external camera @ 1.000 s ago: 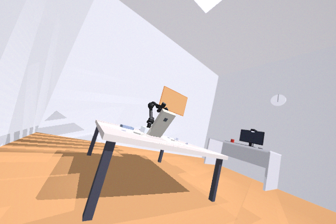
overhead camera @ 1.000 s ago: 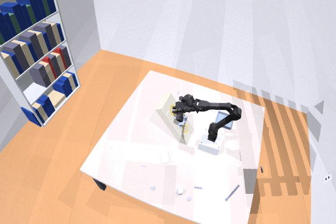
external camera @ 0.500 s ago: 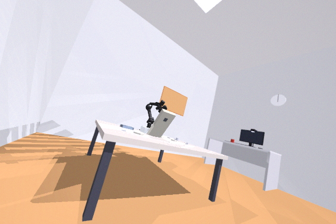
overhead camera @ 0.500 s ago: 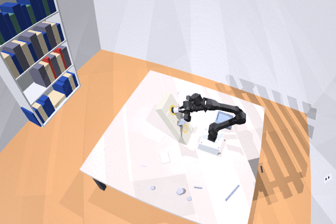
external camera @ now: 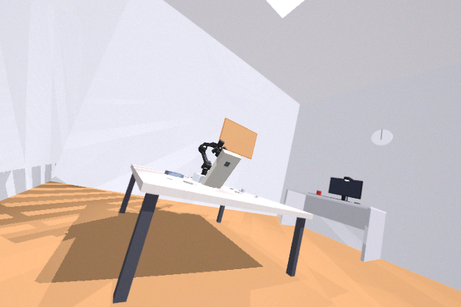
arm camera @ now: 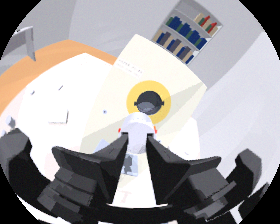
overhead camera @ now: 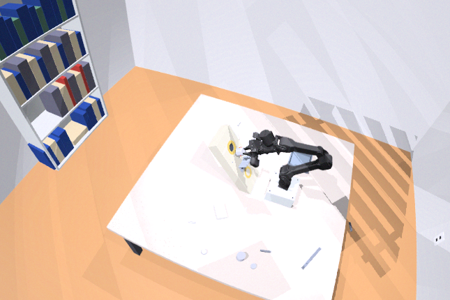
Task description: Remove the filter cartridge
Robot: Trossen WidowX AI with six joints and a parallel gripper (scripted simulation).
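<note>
Now: the round filter cartridge 1 cm ahead of my gripper tip and 1 cm below it. From my gripper tip the other things lie so: blue-grey tray (30 cm behind, 33 cm to the right, 25 cm below); then service panel (4 cm ahead, 9 cm below).
</note>
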